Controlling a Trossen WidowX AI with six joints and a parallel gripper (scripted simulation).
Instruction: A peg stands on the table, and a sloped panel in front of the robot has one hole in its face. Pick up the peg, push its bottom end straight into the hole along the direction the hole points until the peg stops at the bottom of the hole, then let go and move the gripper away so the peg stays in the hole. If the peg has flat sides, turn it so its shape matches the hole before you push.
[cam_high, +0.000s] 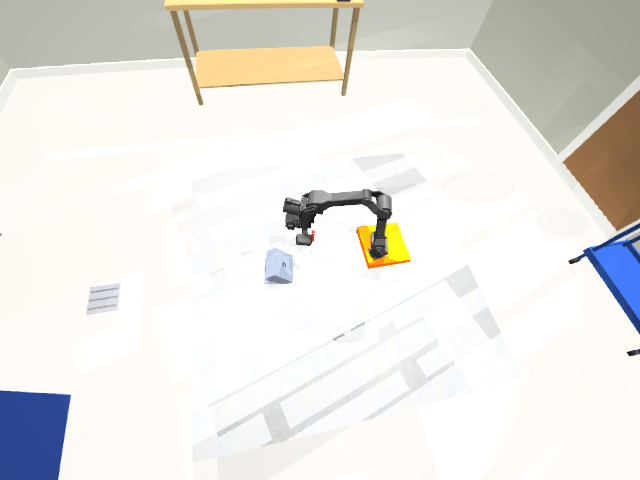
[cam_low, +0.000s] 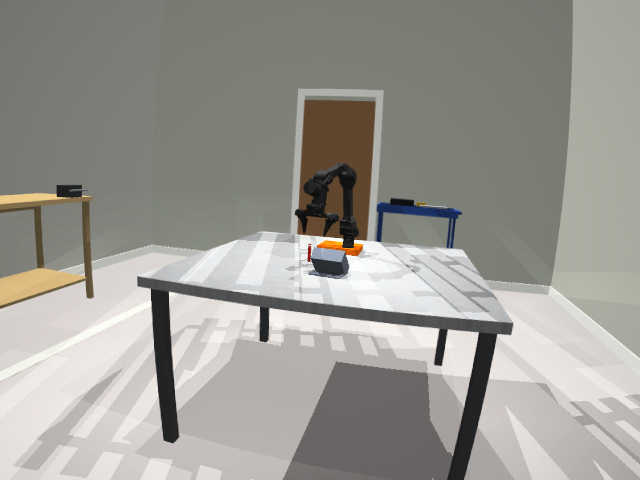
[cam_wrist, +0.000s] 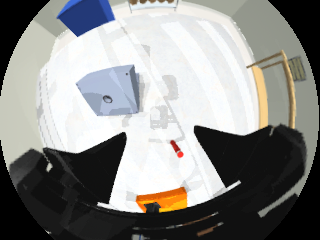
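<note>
Right now the red peg is 8 cm below my gripper tip, 8 cm behind it and 2 cm to the right of it. Round my gripper tip: sloped panel (11 cm ahead, 9 cm below, 8 cm to the left).
</note>
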